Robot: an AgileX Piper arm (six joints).
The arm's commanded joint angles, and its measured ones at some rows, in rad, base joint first. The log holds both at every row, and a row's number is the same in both.
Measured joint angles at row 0:
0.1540 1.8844 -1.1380 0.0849 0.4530 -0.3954
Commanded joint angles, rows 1 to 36:
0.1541 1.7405 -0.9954 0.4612 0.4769 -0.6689
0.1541 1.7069 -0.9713 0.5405 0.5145 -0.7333
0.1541 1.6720 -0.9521 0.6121 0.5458 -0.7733
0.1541 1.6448 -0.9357 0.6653 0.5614 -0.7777
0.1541 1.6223 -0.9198 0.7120 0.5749 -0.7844
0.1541 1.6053 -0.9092 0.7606 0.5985 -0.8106
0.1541 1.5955 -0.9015 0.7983 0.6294 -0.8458
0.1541 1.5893 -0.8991 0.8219 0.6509 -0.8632
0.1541 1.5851 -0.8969 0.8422 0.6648 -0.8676
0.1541 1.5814 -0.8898 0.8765 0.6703 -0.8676
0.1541 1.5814 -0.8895 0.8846 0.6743 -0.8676
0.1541 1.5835 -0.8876 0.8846 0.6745 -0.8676
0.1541 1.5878 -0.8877 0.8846 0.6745 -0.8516
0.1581 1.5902 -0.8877 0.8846 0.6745 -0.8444
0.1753 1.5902 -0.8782 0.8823 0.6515 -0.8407
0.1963 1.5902 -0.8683 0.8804 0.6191 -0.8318
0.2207 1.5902 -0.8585 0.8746 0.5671 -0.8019
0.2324 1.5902 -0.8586 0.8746 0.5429 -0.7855
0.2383 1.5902 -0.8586 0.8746 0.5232 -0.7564
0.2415 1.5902 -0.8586 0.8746 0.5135 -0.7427
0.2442 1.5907 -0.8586 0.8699 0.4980 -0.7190
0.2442 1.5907 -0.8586 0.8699 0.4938 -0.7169
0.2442 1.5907 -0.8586 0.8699 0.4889 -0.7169
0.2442 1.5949 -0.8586 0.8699 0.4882 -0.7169
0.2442 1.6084 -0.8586 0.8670 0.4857 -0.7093
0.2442 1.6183 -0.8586 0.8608 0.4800 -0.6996
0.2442 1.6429 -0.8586 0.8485 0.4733 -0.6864
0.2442 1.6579 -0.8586 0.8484 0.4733 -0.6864
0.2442 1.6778 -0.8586 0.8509 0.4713 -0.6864
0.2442 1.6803 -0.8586 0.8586 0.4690 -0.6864
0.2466 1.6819 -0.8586 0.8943 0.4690 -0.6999
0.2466 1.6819 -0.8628 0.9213 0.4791 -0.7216
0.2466 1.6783 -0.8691 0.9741 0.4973 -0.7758
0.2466 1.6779 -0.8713 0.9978 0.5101 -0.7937
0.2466 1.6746 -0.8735 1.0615 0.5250 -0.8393
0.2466 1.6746 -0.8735 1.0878 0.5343 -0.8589
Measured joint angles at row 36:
0.2434 1.6839 -0.8651 0.9881 0.5027 -0.7727
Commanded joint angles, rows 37 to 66:
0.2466 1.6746 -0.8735 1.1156 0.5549 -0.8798
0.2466 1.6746 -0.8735 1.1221 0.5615 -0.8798
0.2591 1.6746 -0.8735 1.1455 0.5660 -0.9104
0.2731 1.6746 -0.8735 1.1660 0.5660 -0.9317
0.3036 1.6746 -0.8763 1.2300 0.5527 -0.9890
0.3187 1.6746 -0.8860 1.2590 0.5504 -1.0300
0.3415 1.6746 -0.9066 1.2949 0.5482 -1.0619
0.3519 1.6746 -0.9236 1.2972 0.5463 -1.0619
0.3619 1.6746 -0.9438 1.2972 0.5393 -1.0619
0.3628 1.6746 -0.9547 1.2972 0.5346 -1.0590
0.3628 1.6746 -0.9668 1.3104 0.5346 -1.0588
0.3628 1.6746 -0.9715 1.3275 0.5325 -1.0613
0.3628 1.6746 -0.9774 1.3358 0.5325 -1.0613
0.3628 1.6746 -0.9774 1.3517 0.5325 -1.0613
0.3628 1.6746 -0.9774 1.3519 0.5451 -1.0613
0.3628 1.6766 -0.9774 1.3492 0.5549 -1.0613
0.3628 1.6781 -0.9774 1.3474 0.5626 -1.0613
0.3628 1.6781 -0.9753 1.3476 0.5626 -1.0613
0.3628 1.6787 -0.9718 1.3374 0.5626 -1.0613
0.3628 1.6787 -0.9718 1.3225 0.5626 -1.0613
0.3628 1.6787 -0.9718 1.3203 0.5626 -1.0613
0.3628 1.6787 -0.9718 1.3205 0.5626 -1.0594
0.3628 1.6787 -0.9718 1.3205 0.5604 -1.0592
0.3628 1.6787 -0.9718 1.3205 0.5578 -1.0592
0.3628 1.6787 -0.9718 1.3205 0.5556 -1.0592
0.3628 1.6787 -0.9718 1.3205 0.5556 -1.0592
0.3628 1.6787 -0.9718 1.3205 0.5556 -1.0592
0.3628 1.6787 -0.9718 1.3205 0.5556 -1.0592
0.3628 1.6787 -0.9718 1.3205 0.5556 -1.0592
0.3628 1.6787 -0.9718 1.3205 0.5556 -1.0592
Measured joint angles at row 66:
0.3622 1.6839 -0.9722 1.3277 0.5520 -1.0544
